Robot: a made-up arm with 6 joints.
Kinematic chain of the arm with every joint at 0, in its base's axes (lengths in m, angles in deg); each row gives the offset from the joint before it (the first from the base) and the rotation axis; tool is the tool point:
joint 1: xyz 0 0 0.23 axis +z
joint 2: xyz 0 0 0 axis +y
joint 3: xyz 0 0 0.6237 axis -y
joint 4: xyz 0 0 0 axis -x
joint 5: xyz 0.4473 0 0 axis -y
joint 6: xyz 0 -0.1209 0 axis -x
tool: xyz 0 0 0
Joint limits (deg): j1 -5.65..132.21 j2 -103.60..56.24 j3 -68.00..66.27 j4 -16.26..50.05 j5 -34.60..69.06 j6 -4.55..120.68
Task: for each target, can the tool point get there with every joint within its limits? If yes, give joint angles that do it. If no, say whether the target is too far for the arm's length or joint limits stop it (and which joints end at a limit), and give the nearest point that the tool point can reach.
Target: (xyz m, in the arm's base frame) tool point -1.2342 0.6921 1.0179
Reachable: no: too far | nearest point -0.5651 0.7386 0.7742 | short by 0.714 m
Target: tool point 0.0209 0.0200 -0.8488
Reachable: no: joint limits stop it (at a limit: joint 2, joint 4) | nearest point 0.2731 0.2614 0.1446 | short by 1.053 m
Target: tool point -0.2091 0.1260 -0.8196
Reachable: no: joint limits stop it (at a limit: joint 1, joint 2, joint 4) | nearest point -0.2295 0.3686 0.1290 | short by 0.979 m
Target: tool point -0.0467 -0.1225 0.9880
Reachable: yes | joints 23.86 -43.40 -10.98 39.60 -26.69 77.10
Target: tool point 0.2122 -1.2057 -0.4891
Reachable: no: too far | nearest point 0.1847 -1.0495 0.0708 | short by 0.582 m
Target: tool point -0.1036 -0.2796 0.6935
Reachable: yes | joints 45.77 -75.01 -33.28 2.80 -1.12 95.79
